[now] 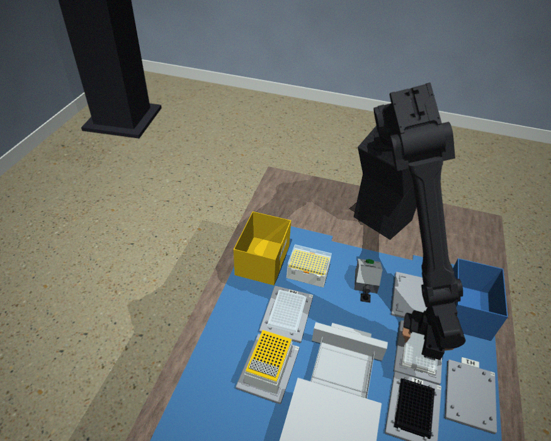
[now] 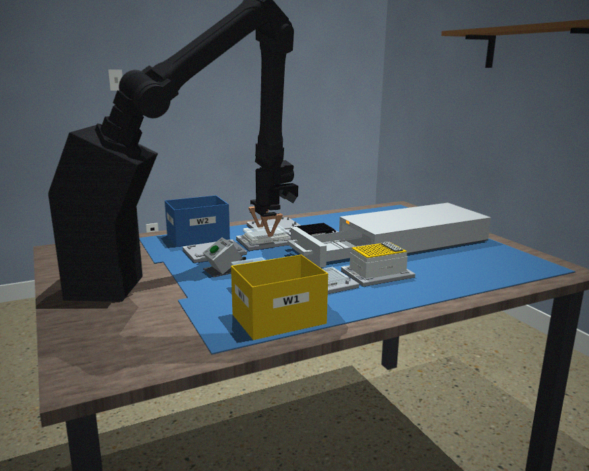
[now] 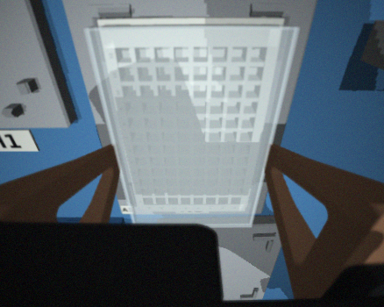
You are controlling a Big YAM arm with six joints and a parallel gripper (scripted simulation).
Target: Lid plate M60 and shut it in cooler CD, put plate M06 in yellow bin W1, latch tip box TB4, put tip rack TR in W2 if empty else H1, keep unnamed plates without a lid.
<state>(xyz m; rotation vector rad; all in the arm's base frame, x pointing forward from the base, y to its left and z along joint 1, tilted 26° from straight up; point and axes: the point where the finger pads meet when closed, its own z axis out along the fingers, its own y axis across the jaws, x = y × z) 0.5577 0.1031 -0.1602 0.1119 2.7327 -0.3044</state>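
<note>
The clear plate lid lies right at my hand. Also, from my hand: white assay plate: 20 mm below; nest N3: 30 mm below; home nest H1: 100 mm ahead, 130 mm to the left, 30 mm below.
</note>
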